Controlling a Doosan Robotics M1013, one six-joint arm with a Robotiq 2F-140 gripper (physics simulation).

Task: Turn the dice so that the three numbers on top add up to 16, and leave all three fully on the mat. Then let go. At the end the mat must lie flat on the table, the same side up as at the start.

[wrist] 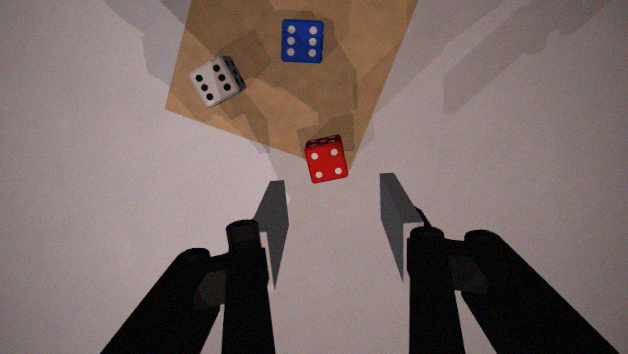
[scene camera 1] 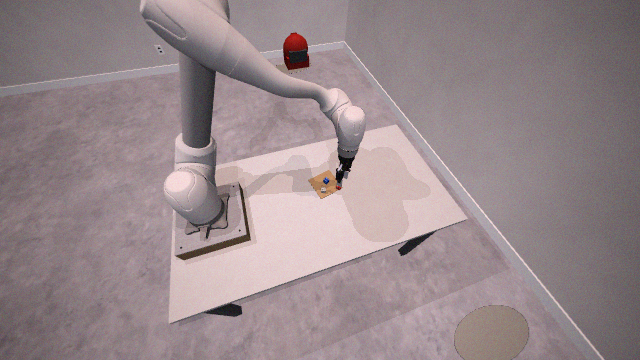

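Where they show: gripper, fingertip midpoint: point(wrist: 333, 199) point(scene camera 1: 341, 181); arm's base, origin of the base link: point(scene camera 1: 208, 213).
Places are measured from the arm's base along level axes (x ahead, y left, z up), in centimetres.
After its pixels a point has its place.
Note:
A tan square mat point(scene camera 1: 317, 186) @(y 10.4, x 53.5, z -7.4 cm) point(wrist: 390, 60) @(y 15.3, x 63.9, z -7.4 cm) lies flat on the table. The blue die point(scene camera 1: 326, 180) @(y 11.9, x 58.7, z -4.9 cm) point(wrist: 302, 41) @(y 12.4, x 58.8, z -4.9 cm) is on the mat with six pips on top. The white die point(scene camera 1: 323, 190) @(y 6.0, x 55.9, z -5.0 cm) point(wrist: 212, 82) @(y 6.9, x 56.1, z -4.9 cm) is on the mat near an edge, six on top. The red die point(scene camera 1: 339, 187) @(y 6.4, x 64.7, z -5.1 cm) point(wrist: 326, 160) @(y 7.8, x 64.8, z -4.9 cm) sits at a mat corner, partly beyond the edge in the wrist view, four on top. My gripper point(scene camera 1: 341, 184) @(y 7.2, x 65.8, z -0.9 cm) point(wrist: 333, 199) @(y 7.2, x 65.8, z -0.9 cm) is open and empty, pointing down over the red die's side of the mat; in the wrist view its fingertips stand either side of the red die's near edge. Their exact height is unclear.
The white table point(scene camera 1: 290, 240) @(y -16.8, x 35.5, z -7.8 cm) carries the mat and the arm's base plate point(scene camera 1: 240, 235) @(y -13.4, x 14.5, z 0.0 cm) at its left end. A red object point(scene camera 1: 296, 52) stands on the floor by the back wall. A round beige disc point(scene camera 1: 491, 332) lies on the floor at the lower right.

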